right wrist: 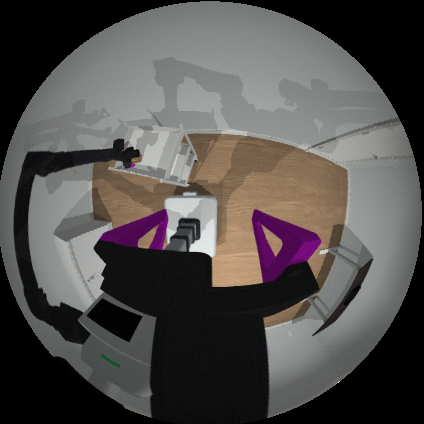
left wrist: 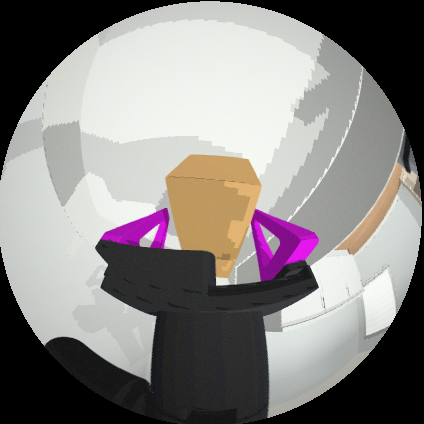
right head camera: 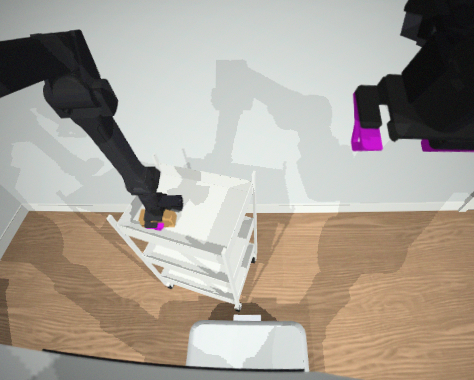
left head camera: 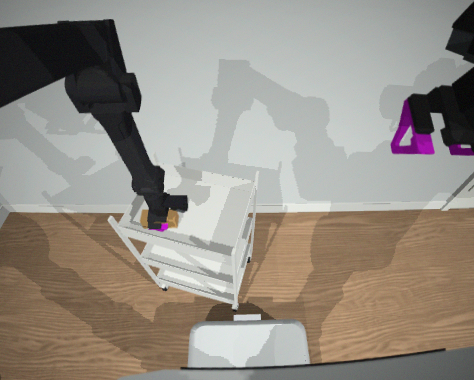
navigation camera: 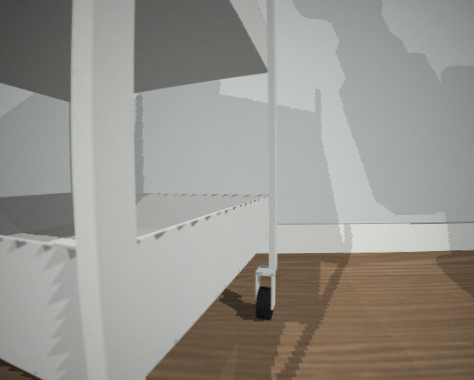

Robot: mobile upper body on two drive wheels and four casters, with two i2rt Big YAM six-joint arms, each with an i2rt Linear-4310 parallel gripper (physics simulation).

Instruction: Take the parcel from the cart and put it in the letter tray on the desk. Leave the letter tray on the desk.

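Frame: origin at the left arm's base, x ahead, y left, z up, level; millimetres.
Seen in the pictures: left gripper, fingertip midpoint: (right wrist: 133,158) (left wrist: 209,212) (right head camera: 161,219) (left head camera: 162,219); right gripper, fingertip midpoint: (right wrist: 209,213) (right head camera: 388,146) (left head camera: 422,149).
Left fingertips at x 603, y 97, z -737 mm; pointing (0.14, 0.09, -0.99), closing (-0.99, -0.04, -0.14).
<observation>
A point is followed by its place in that frame.
The orange-brown parcel (left head camera: 172,220) @[x 574, y 47, z -697 mm] (right head camera: 170,218) @[x 578, y 42, z -695 mm] (left wrist: 212,200) @[x 597, y 52, z -695 mm] (right wrist: 137,159) @[x 579, y 44, z -710 mm] lies in the top tray of the white cart (left head camera: 202,220) @[x 604, y -54, z -747 mm] (right head camera: 200,220) @[x 602, y -58, z -747 mm] (left wrist: 200,75) @[x 617, y -35, z -747 mm] (navigation camera: 105,175) @[x 413, y -177, z -1180 mm], near its left end in the head views. My left gripper (left head camera: 159,227) @[x 603, y 97, z -737 mm] (right head camera: 156,226) @[x 603, y 97, z -737 mm] (left wrist: 209,212) @[x 603, y 97, z -737 mm] is open, pointing down over the parcel. In the left wrist view the parcel stands between its magenta fingers, with a gap by the left finger; contact at the right finger is unclear. My right gripper (left head camera: 440,150) (right head camera: 402,147) @[x 329, y -445, z -145 mm] (right wrist: 209,213) @[x 329, y -445, z -145 mm] is open and empty, high above the floor. The letter tray does not show clearly in any view.
My pale base (left head camera: 247,345) @[x 213, y -221, z -1150 mm] (right wrist: 191,207) @[x 207, y -252, z -1150 mm] is close to the cart's front corner. A wall is behind the cart. In the right wrist view, a pale cabinet (right wrist: 82,255) @[x -296, y 1047, z -696 mm] stands at left and furniture with a dark panel (right wrist: 360,282) at right.
</observation>
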